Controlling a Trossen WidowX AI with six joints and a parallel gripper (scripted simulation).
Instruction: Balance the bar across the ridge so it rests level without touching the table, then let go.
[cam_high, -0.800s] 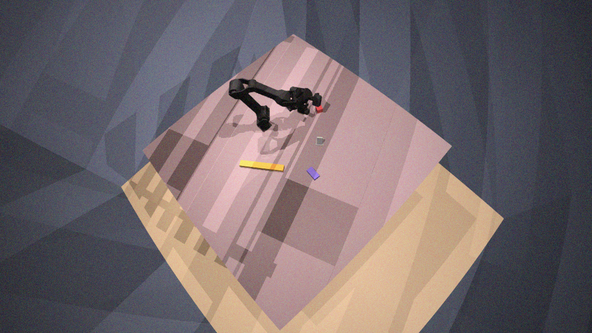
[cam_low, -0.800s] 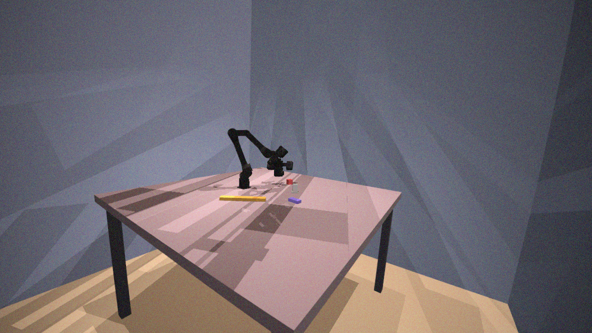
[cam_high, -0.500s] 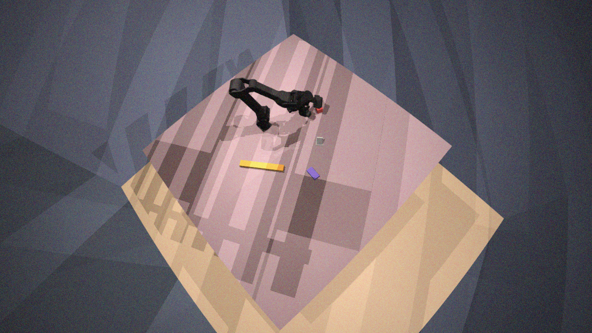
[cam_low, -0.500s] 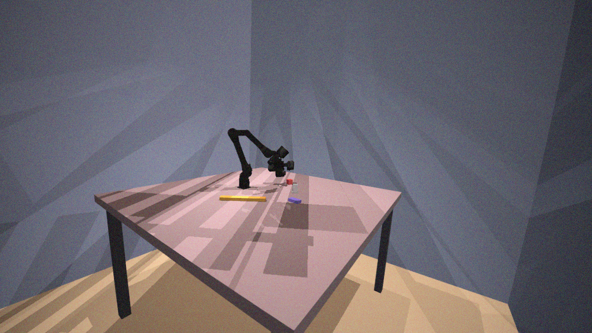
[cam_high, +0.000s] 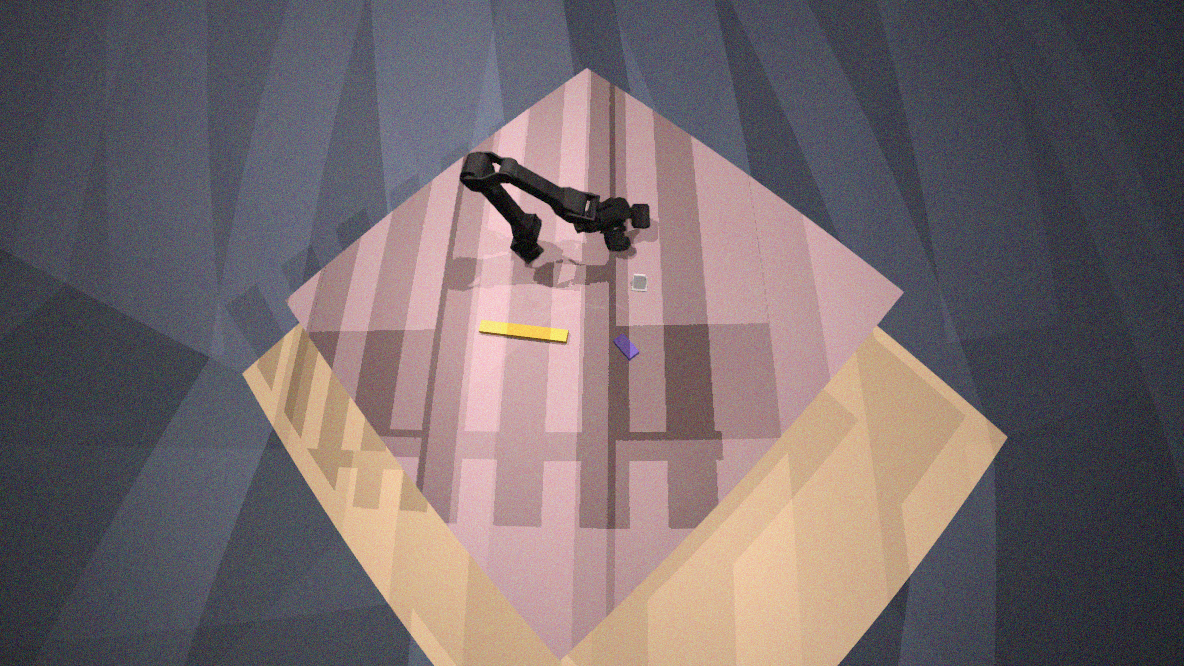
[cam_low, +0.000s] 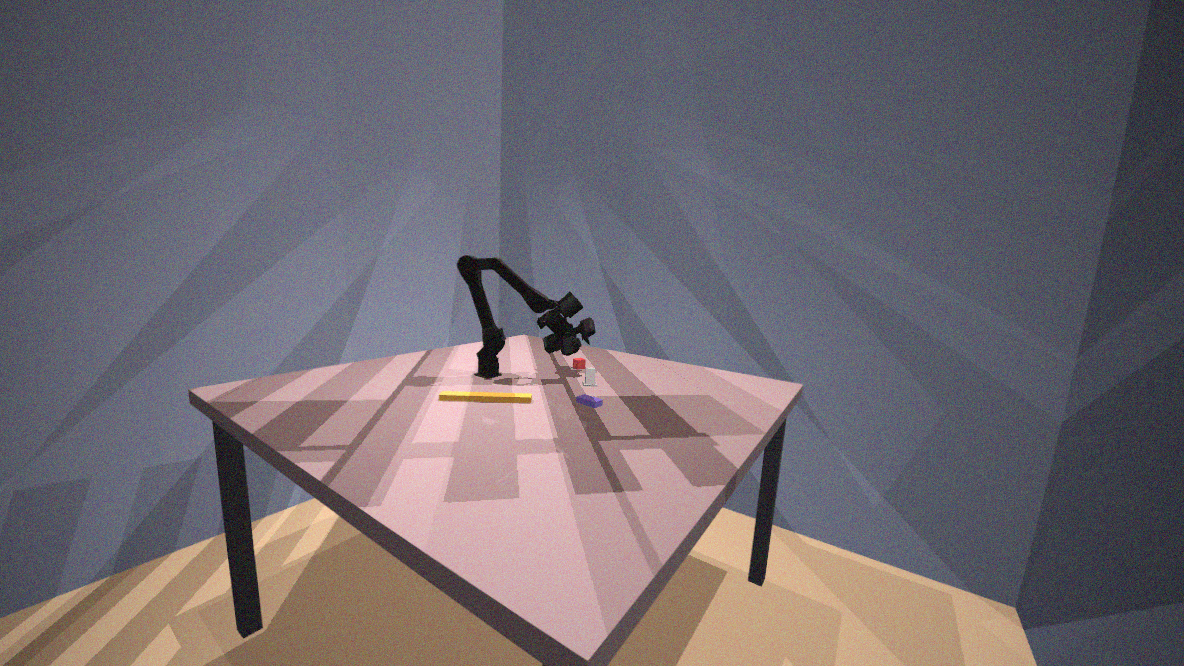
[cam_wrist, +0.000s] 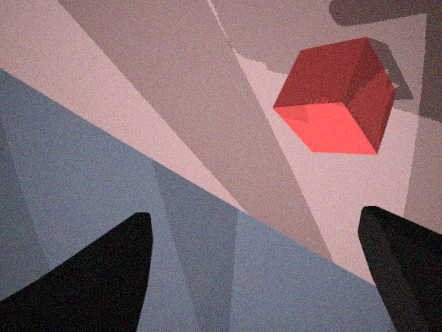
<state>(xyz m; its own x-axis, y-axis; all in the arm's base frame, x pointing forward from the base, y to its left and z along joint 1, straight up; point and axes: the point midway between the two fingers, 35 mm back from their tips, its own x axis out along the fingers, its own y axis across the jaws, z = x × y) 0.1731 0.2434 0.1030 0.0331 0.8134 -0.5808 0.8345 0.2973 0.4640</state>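
The bar lies 10 mm ahead of my gripper tip, 450 mm to the right of it and 70 mm below it. From my gripper tip the other things lie so: small red cube 20 mm behind, 20 mm to the left, 70 mm below; purple block 240 mm ahead, 290 mm to the right, 70 mm below.
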